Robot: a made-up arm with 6 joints.
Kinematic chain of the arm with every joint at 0, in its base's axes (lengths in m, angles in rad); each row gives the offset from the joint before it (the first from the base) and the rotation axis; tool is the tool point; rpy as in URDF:
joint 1: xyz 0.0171 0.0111 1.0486 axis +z
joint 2: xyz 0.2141 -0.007 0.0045 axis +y
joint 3: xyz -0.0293 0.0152 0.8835 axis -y
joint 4: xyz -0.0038 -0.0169 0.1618 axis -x
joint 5: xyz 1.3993 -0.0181 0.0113 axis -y
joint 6: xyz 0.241 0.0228 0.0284 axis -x
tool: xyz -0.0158 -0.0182 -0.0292 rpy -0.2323 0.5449 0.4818
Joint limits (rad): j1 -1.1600..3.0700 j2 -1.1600..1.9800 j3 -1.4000..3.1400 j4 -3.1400..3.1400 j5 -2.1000..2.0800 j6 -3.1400..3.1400
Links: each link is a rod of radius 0.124 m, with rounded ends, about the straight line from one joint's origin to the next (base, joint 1, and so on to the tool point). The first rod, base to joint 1, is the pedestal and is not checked.
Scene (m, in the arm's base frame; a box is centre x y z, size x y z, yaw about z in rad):
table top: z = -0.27
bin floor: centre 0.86 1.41 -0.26 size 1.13 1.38 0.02 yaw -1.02
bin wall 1: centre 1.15 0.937 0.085 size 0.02 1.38 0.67 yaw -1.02
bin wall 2: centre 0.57 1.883 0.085 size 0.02 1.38 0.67 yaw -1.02
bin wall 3: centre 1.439 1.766 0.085 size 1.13 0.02 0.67 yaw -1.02
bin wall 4: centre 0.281 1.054 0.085 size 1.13 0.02 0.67 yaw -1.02
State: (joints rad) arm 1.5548 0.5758 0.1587 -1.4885 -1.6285 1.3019
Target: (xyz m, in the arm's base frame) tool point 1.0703 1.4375 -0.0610
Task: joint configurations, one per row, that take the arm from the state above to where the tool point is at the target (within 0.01 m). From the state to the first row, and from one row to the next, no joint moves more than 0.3 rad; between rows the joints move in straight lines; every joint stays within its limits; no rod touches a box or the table.
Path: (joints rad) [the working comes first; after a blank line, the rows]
Joints at the target: 0.8266 1.3786 0.2100 -1.4962 -1.3846 1.3372
Straight joint move there: touches bin wall 2.

1: 1.3103 0.6102 0.0507 -1.4643 -1.6355 1.2996
2: 1.0659 0.6446 -0.0572 -1.4401 -1.6424 1.2973
3: 0.8214 0.6791 -0.1652 -1.4159 -1.6494 1.2950
4: 0.8232 0.9122 -0.0401 -1.4427 -1.5611 1.3091
5: 0.8249 1.1454 0.0849 -1.4694 -1.4729 1.3231
6: 0.8266 1.3786 0.2100 -1.4962 -1.3846 1.3372

